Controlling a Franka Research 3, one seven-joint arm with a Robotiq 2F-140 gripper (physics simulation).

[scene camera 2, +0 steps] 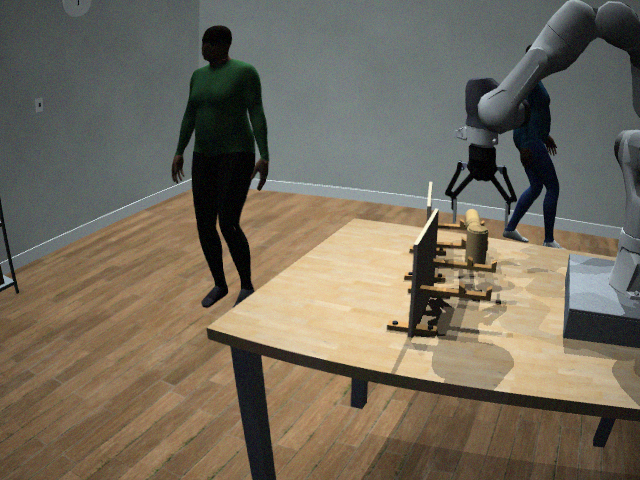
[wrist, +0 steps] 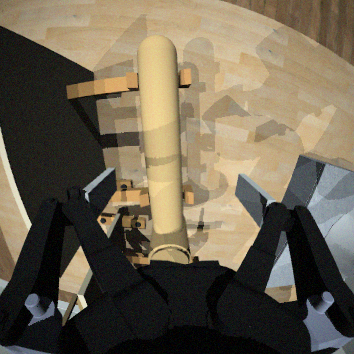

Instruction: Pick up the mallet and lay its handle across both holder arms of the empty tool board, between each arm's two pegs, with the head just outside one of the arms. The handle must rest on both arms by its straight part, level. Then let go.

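The mallet (scene camera 2: 476, 245) (wrist: 161, 115) lies across two arms of the far tool board (scene camera 2: 429, 198) (wrist: 40, 115). In the wrist view its pale straight handle passes between the two pegs of the far arm (wrist: 102, 86) and of the near arm (wrist: 131, 195). It looks about level. The head is just outside the near arm, partly hidden by the gripper body in the wrist view. The near tool board (scene camera 2: 423, 268) holds up two arms that look bare. My gripper (scene camera 2: 480, 222) (wrist: 176, 181) is open and empty above the handle, one finger to each side.
The boards stand on the wooden table (scene camera 2: 310, 289). The robot's grey base block (scene camera 2: 589, 310) (wrist: 320, 195) is to the right. A person in green (scene camera 2: 224, 108) stands beyond the table's left side, and one in blue (scene camera 2: 540, 165) stands behind the arm.
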